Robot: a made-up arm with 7 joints. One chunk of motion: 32 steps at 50 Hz.
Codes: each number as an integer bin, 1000 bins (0 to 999) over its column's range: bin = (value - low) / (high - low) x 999, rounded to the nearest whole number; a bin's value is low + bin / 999 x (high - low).
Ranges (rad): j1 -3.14..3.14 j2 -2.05..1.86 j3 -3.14..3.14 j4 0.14..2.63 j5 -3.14..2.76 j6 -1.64..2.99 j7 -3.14..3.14
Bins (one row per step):
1: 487 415 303 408 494 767 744
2: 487 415 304 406 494 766 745
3: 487 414 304 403 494 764 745
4: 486 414 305 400 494 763 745
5: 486 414 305 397 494 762 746
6: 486 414 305 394 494 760 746
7: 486 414 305 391 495 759 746
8: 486 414 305 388 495 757 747
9: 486 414 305 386 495 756 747
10: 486 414 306 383 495 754 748
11: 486 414 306 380 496 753 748
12: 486 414 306 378 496 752 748
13: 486 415 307 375 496 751 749
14: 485 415 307 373 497 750 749
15: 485 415 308 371 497 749 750
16: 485 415 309 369 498 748 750
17: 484 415 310 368 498 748 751
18: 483 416 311 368 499 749 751
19: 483 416 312 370 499 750 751
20: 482 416 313 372 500 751 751
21: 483 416 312 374 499 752 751
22: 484 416 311 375 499 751 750
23: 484 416 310 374 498 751 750
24: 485 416 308 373 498 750 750
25: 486 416 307 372 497 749 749
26: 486 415 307 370 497 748 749
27: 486 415 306 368 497 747 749
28: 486 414 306 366 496 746 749
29: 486 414 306 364 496 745 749
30: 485 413 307 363 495 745 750
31: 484 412 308 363 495 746 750
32: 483 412 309 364 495 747 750
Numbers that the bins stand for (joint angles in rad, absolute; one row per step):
1: -0.0786 -0.4257 -1.2353 1.1569 -0.2225 1.9148 1.5370
2: -0.0786 -0.4257 -1.2290 1.1520 -0.2225 1.9101 1.5433
3: -0.0786 -0.4296 -1.2290 1.1445 -0.2225 1.9009 1.5433
4: -0.0849 -0.4296 -1.2227 1.1370 -0.2225 1.8962 1.5433
5: -0.0849 -0.4296 -1.2227 1.1295 -0.2225 1.8916 1.5496
6: -0.0849 -0.4296 -1.2227 1.1220 -0.2225 1.8823 1.5496
7: -0.0849 -0.4296 -1.2227 1.1146 -0.2166 1.8777 1.5496
8: -0.0849 -0.4296 -1.2227 1.1071 -0.2166 1.8684 1.5559
9: -0.0849 -0.4296 -1.2227 1.1021 -0.2166 1.8638 1.5559
10: -0.0849 -0.4296 -1.2164 1.0946 -0.2166 1.8545 1.5621
11: -0.0849 -0.4296 -1.2164 1.0871 -0.2107 1.8499 1.5621
12: -0.0849 -0.4296 -1.2164 1.0822 -0.2107 1.8452 1.5621
13: -0.0849 -0.4257 -1.2101 1.0747 -0.2107 1.8406 1.5684
14: -0.0912 -0.4257 -1.2101 1.0697 -0.2048 1.8360 1.5684
15: -0.0912 -0.4257 -1.2038 1.0647 -0.2048 1.8313 1.5747
16: -0.0912 -0.4257 -1.1975 1.0597 -0.1989 1.8267 1.5747
17: -0.0974 -0.4257 -1.1913 1.0572 -0.1989 1.8267 1.5810
18: -0.1037 -0.4218 -1.1850 1.0572 -0.1930 1.8313 1.5810
19: -0.1037 -0.4218 -1.1787 1.0622 -0.1930 1.8360 1.5810
20: -0.1100 -0.4218 -1.1724 1.0672 -0.1870 1.8406 1.5810
21: -0.1037 -0.4218 -1.1787 1.0722 -0.1930 1.8452 1.5810
22: -0.0974 -0.4218 -1.1850 1.0747 -0.1930 1.8406 1.5747
23: -0.0974 -0.4218 -1.1913 1.0722 -0.1989 1.8406 1.5747
24: -0.0912 -0.4218 -1.2038 1.0697 -0.1989 1.8360 1.5747
25: -0.0849 -0.4218 -1.2101 1.0672 -0.2048 1.8313 1.5684
26: -0.0849 -0.4257 -1.2101 1.0622 -0.2048 1.8267 1.5684
27: -0.0849 -0.4257 -1.2164 1.0572 -0.2048 1.8221 1.5684
28: -0.0849 -0.4296 -1.2164 1.0523 -0.2107 1.8174 1.5684
29: -0.0849 -0.4296 -1.2164 1.0473 -0.2107 1.8128 1.5684
30: -0.0912 -0.4336 -1.2101 1.0448 -0.2166 1.8128 1.5747
31: -0.0974 -0.4375 -1.2038 1.0448 -0.2166 1.8174 1.5747
32: -0.1037 -0.4375 -1.1975 1.0473 -0.2166 1.8221 1.5747

